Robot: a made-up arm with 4 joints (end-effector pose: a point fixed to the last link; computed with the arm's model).
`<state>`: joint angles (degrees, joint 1 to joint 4).
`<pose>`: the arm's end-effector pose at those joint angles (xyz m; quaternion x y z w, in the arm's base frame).
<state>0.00 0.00 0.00 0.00</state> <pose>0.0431 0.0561 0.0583 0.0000 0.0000 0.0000 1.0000</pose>
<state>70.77 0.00 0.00 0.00</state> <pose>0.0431 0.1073 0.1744 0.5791 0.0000 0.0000 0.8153</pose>
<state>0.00 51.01 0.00 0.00</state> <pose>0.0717 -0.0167 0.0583 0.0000 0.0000 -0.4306 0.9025</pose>
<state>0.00 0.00 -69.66 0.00</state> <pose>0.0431 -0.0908 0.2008 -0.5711 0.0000 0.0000 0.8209</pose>
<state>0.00 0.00 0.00 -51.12</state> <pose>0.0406 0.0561 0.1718 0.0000 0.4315 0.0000 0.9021</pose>
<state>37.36 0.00 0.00 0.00</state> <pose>0.0431 0.1017 0.1116 0.3203 0.0000 0.0000 0.9473</pose>
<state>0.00 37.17 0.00 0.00</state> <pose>0.0706 0.0052 0.0583 0.0000 0.0000 -0.3187 0.9479</pose>
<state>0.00 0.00 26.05 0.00</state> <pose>0.0431 0.1367 0.0635 0.2254 0.0000 0.0000 0.9743</pose>
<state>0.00 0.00 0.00 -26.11</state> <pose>0.0289 0.0561 0.1160 0.0000 0.2259 0.0000 0.9742</pose>
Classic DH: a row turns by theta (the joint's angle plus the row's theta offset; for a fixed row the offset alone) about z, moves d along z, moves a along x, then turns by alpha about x. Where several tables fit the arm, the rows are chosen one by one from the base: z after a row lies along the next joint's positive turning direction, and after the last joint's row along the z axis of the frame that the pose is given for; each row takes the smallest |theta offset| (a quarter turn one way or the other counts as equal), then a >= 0, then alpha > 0; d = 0 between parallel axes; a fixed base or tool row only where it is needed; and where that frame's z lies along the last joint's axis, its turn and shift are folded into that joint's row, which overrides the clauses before.
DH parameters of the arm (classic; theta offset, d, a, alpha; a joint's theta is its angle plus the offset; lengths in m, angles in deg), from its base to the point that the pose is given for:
base (fixed): 90 0.1524 0 90
joint 1: 0 -0.0189 -0.0103 90
joint 2: 0 -0.0827 0.0954 -90
joint 3: -90 0.1794 0.1174 90
joint 4: -90 0.029 0.1174 90
tool (fixed): 180 -0.0594 0 0

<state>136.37 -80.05 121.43 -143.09</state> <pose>-0.0862 -0.2155 0.2782 0.4162 0.4826 -0.7672 0.0729</pose>
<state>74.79 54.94 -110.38 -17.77</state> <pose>-0.0101 -0.1694 0.1315 -0.2711 0.5858 -0.0213 0.7635</pose>
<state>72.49 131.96 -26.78 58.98</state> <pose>-0.1640 0.0878 0.0113 -0.1536 0.4211 -0.5928 0.6691</pose>
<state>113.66 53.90 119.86 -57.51</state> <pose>0.1441 -0.0863 0.1436 -0.9155 0.2146 0.0138 0.3401</pose>
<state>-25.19 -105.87 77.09 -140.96</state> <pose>-0.1657 0.1957 0.1212 0.3838 -0.7184 -0.4159 0.4046</pose>
